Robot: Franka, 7 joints.
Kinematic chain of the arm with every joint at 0, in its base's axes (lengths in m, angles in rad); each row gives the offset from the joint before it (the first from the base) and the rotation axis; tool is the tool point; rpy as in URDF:
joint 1: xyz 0 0 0.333 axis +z
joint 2: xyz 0 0 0 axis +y
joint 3: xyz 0 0 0.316 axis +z
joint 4: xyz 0.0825 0 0 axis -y
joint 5: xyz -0.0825 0 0.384 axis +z
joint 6: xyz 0 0 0 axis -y
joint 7: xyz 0.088 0 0 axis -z
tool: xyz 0 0 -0.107 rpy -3.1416 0 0
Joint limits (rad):
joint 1: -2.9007..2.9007
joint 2: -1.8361..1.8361
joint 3: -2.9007..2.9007
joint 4: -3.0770..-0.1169
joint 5: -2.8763..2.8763
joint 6: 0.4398..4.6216
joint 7: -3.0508..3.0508
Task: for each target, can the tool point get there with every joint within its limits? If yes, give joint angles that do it. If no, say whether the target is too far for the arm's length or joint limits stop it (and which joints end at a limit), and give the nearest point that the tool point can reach.
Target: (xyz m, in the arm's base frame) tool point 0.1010 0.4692 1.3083
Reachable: no: too far | nearest point 0.0797 0.3703 1.1027 | short by 0.229 m
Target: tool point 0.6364 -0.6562 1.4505
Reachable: no: too far | nearest point 0.3782 -0.3899 0.9970 | short by 0.586 m
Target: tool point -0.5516 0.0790 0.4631
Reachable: yes | joints -1.8095 1.1354 -1.6658 -2.1653 1.3482 2.7716 -0.4044
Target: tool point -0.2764 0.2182 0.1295
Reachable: yes | joints 0.8919 -1.5382 2.3882 -2.7159 -2.0777 1.1243 1.7239
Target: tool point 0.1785 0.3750 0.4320
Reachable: yes | joints -0.2551 0.2701 1.4928 -1.9743 -0.1226 0.8546 -2.0887
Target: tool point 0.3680 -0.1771 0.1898
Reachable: yes | joints -1.2169 0.4589 0.4285 -2.5389 -1.4628 3.5481 1.3638
